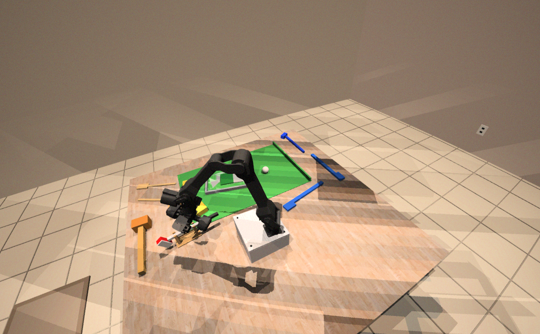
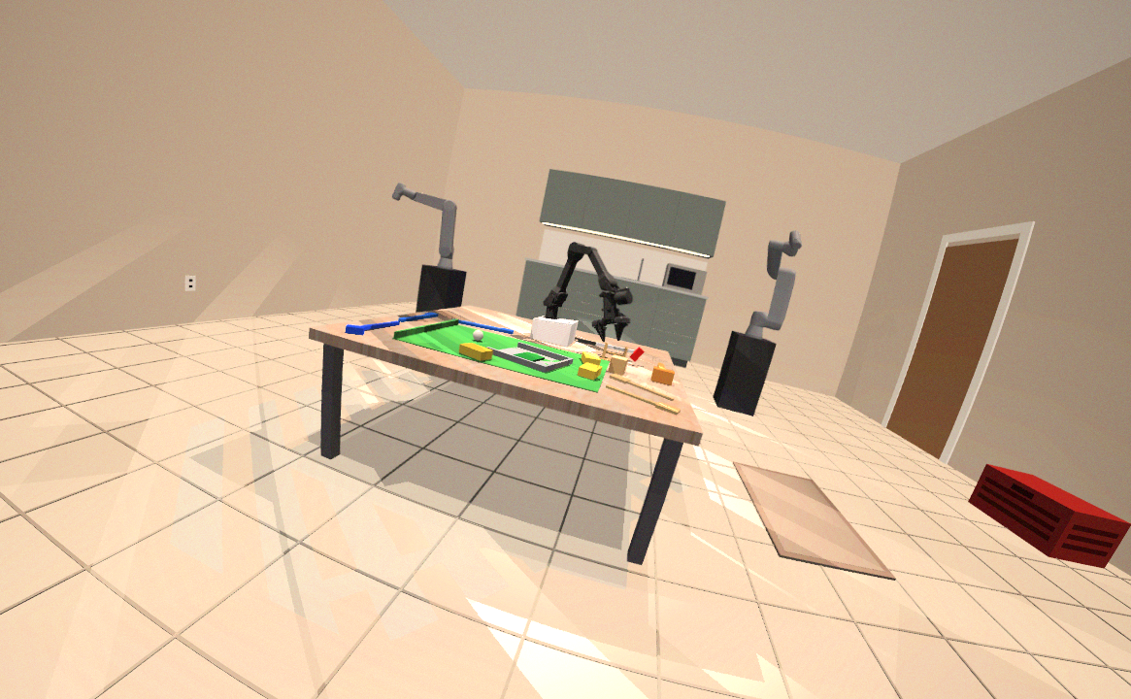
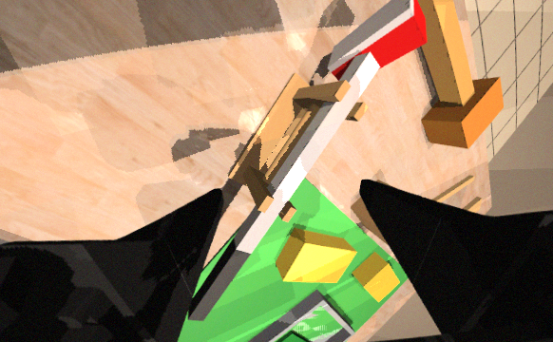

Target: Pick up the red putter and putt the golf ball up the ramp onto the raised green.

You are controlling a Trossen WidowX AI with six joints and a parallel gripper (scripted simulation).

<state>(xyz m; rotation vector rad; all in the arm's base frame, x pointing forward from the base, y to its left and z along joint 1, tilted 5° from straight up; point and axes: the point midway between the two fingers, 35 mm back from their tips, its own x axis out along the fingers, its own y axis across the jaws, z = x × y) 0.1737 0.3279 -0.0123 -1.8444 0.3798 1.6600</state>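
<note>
Right now my gripper tip is 30 mm above the putter and 10 mm to the right of it. The rest, counted from my gripper tip: white golf ball 490 mm to the right, 280 mm ahead, 60 mm below; then green mat 330 mm to the right, 300 mm ahead, 80 mm below.
</note>
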